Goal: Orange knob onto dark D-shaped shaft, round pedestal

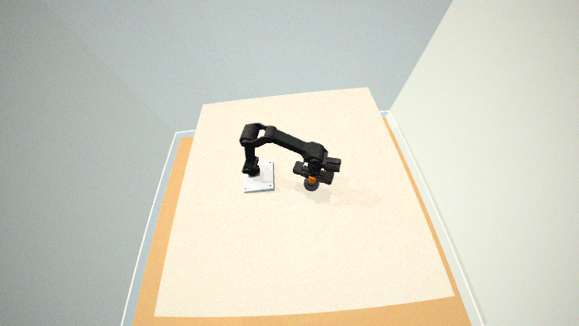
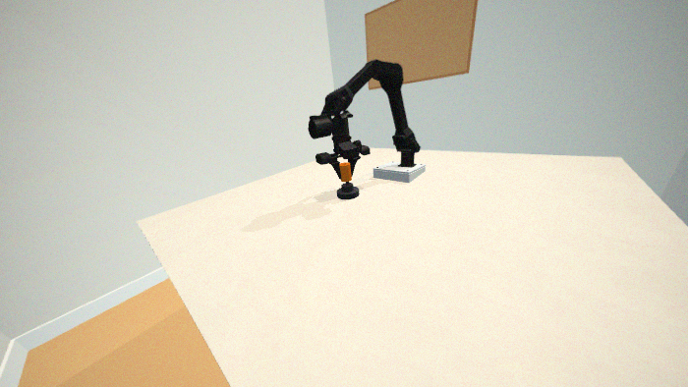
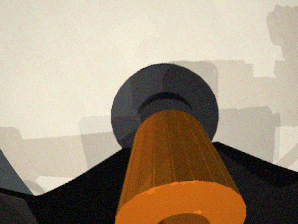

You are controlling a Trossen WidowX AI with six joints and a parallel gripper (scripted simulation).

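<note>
The orange knob lies 20 mm above my gripper tip. From my gripper tip the other things lie so: dark round pedestal: 40 mm below.
</note>
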